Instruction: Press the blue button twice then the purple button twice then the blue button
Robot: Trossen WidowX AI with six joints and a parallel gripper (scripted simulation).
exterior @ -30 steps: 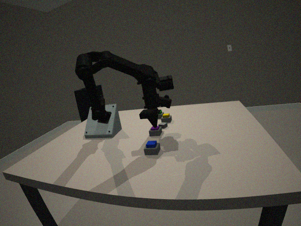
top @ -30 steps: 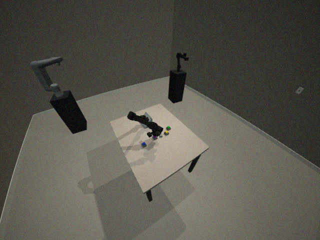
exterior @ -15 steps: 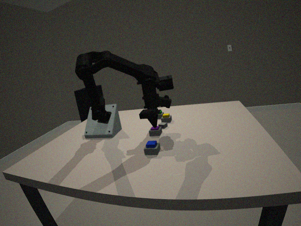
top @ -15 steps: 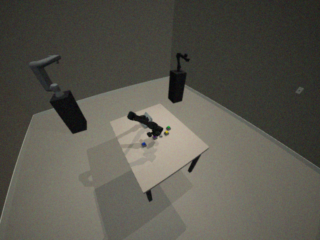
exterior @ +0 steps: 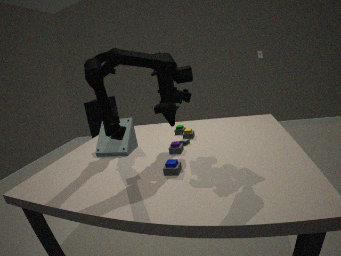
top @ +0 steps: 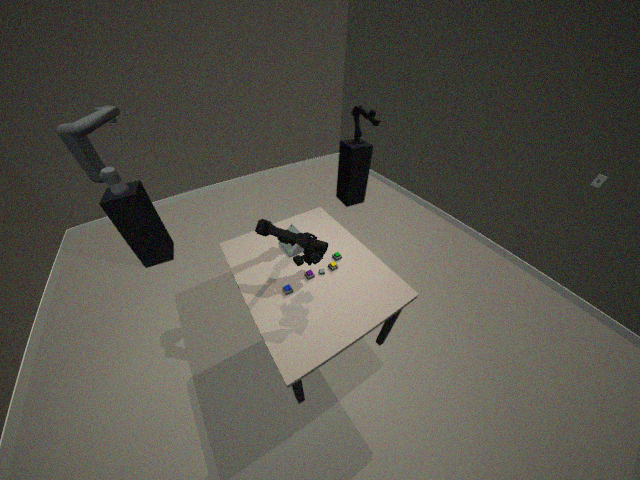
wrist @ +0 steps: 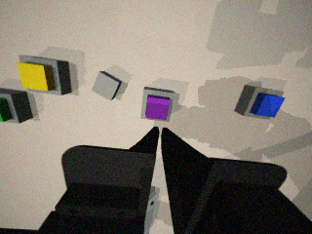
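Right now my gripper tip is 5 cm short of the blue button, 17 cm to the left of it and 8 cm above it. Also, from my gripper tip: yellow button 17 cm to the left, 8 cm below; purple button 8 cm below; small grey block 1 cm ahead, 8 cm to the left, 10 cm below.
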